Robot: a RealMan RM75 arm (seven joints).
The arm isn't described. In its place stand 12 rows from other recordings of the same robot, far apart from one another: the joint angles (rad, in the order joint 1, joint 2, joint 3, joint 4, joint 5, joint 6, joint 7), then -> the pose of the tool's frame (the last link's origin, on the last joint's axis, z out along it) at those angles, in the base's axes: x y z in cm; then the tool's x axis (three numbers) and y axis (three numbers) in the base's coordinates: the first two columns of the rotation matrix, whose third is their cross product.
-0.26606, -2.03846, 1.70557, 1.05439, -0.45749, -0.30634, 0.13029 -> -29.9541 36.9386 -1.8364 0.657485 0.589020 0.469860 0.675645 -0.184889 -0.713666
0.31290, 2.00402, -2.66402, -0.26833, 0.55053, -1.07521, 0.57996 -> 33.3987 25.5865 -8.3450 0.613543 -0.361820 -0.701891 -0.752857 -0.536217 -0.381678
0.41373, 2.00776, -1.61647, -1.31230, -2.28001, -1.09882, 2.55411 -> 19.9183 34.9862 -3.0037 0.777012 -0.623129 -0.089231 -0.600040 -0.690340 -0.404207
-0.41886, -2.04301, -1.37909, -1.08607, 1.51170, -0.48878, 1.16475 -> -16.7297 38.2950 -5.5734 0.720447 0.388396 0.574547 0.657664 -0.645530 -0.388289
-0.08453, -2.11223, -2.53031, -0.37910, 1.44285, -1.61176, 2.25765 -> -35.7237 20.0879 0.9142 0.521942 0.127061 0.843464 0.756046 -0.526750 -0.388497
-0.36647, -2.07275, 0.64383, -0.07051, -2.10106, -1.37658, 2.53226 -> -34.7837 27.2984 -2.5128 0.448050 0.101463 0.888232 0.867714 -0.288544 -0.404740
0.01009, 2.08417, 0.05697, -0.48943, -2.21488, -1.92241, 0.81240 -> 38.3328 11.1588 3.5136 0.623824 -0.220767 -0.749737 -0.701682 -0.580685 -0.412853
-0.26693, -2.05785, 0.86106, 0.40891, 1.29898, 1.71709, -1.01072 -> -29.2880 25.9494 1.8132 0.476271 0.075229 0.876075 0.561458 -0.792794 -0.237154
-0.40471, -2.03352, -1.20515, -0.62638, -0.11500, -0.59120, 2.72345 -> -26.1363 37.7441 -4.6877 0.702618 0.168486 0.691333 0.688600 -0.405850 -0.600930
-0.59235, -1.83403, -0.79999, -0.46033, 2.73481, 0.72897, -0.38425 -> -27.1468 40.4720 -1.1584 0.850147 0.086595 0.519376 0.474336 -0.554180 -0.684025
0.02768, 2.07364, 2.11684, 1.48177, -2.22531, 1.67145, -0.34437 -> 30.9476 22.7488 6.6864 0.014500 -0.958811 -0.283676 -0.988667 0.028647 -0.147363
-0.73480, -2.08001, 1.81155, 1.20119, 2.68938, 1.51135, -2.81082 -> -16.7248 33.6553 -6.7524 0.646920 0.572766 -0.503421 0.362043 -0.811722 -0.458292
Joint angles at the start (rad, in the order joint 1, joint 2, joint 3, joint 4, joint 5, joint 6, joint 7):
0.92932 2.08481 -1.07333 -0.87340 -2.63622 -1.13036 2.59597
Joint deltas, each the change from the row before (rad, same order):
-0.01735 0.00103 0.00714 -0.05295 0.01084 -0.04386 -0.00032
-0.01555 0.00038 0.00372 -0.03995 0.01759 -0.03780 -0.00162
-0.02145 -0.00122 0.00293 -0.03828 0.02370 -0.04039 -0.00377
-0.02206 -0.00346 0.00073 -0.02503 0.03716 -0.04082 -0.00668
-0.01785 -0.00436 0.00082 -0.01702 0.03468 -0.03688 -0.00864
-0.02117 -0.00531 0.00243 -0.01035 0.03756 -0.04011 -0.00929
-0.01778 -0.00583 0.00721 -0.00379 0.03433 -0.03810 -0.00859
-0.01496 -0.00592 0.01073 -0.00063 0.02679 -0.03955 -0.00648
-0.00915 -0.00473 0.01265 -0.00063 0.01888 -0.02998 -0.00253
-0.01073 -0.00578 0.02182 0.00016 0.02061 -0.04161 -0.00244
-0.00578 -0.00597 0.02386 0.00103 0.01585 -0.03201 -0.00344
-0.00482 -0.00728 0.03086 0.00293 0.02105 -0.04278 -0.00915
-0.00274 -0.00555 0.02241 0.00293 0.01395 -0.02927 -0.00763
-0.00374 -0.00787 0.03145 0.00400 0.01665 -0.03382 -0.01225
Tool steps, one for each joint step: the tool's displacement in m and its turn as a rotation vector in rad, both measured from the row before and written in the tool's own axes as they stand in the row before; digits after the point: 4 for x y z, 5 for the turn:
-0.0008 0.0005 -0.0082 -0.01482 -0.00699 0.00145
0.0005 0.0015 -0.0062 -0.01986 -0.00369 0.00280
0.0032 0.0007 -0.0062 -0.02391 -0.00018 0.00631
0.0053 0.0017 -0.0045 -0.03687 0.00486 0.01084
0.0050 0.0017 -0.0037 -0.03540 0.00638 0.00695
0.0076 0.0010 -0.0031 -0.04047 0.01191 0.01342
0.0073 0.0004 -0.0030 -0.03928 0.01109 0.01648
0.0073 -0.0002 -0.0032 -0.03572 0.01403 0.01806
0.0045 -0.0003 -0.0031 -0.02627 0.00669 0.01604
0.0060 -0.0008 -0.0047 -0.03376 0.00852 0.02338
0.0034 -0.0011 -0.0050 -0.02576 0.00014 0.01801
0.0037 -0.0004 -0.0062 -0.03649 0.00022 0.01553
0.0024 -0.0003 -0.0046 -0.02491 -0.00119 0.00893
0.0026 -0.0010 -0.0066 -0.02862 -0.00714 0.00949

